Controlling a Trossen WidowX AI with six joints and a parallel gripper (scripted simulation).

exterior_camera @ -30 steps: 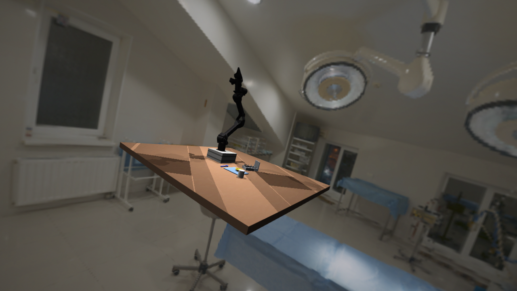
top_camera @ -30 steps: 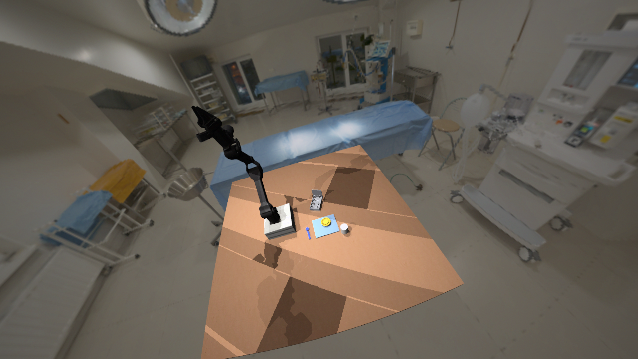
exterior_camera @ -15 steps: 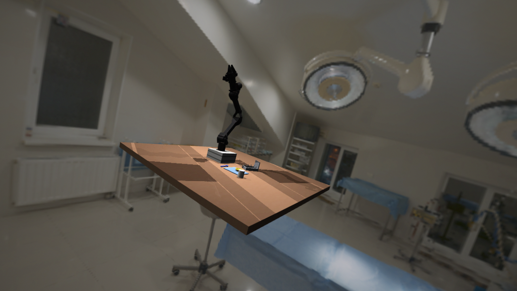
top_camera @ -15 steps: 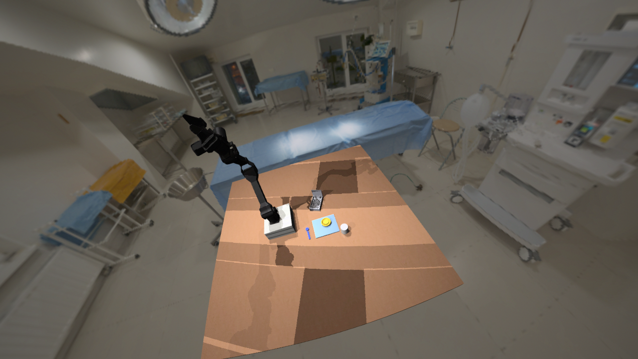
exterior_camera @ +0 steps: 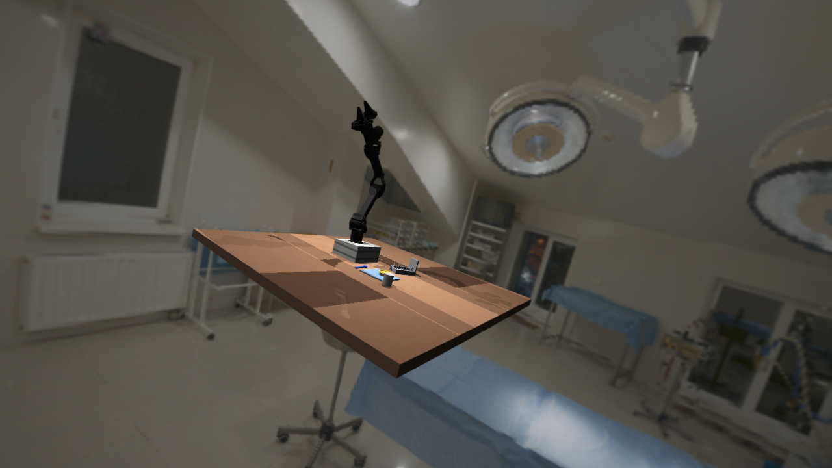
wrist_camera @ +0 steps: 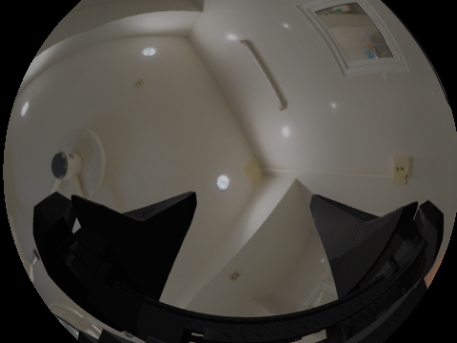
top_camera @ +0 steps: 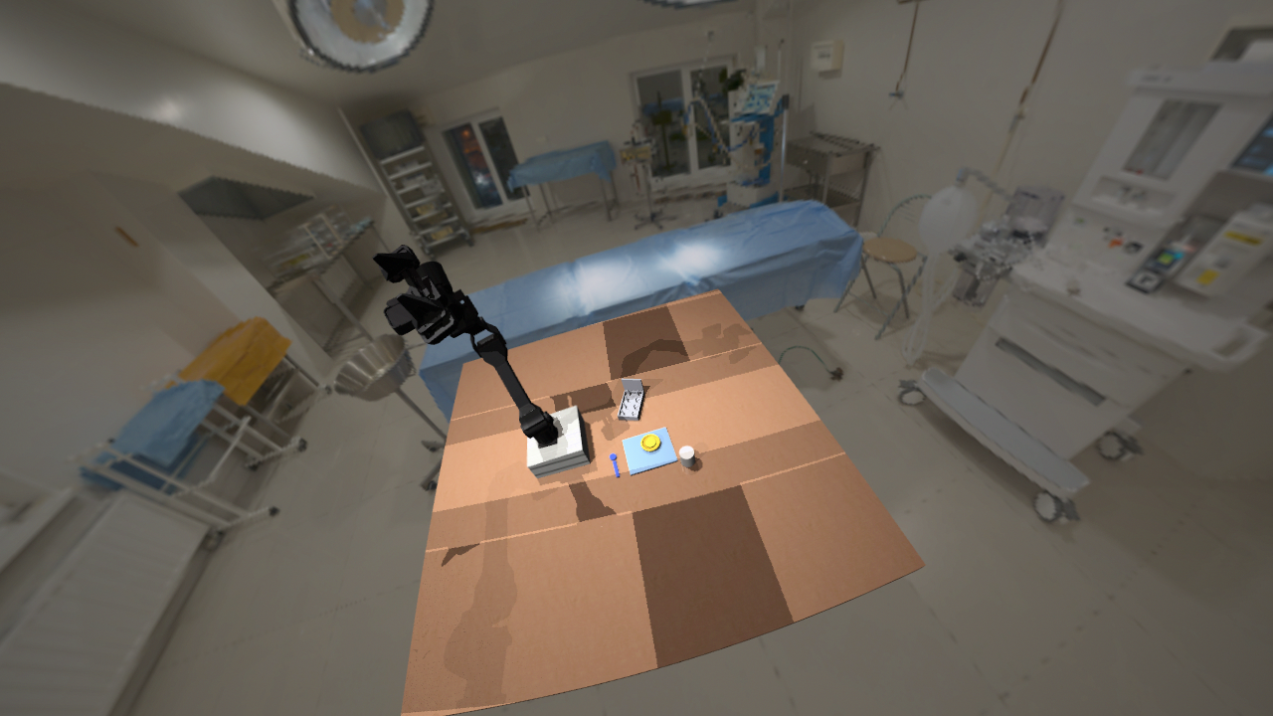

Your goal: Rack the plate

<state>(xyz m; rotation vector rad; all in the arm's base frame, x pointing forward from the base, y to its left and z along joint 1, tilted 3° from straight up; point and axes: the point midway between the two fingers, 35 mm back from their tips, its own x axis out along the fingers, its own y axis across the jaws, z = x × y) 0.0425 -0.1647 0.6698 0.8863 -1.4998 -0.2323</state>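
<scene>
Now: the yellow plate 770 mm below my gripper tip, 310 mm ahead of it and 120 mm to the left of it. The rest, counted from my gripper tip: white cup (760 mm below, 410 mm ahead, 40 mm to the left); then grey dish rack (760 mm below, 300 mm to the left, 270 mm ahead); then blue utensil (780 mm below, 180 mm ahead, 90 mm to the left).
</scene>
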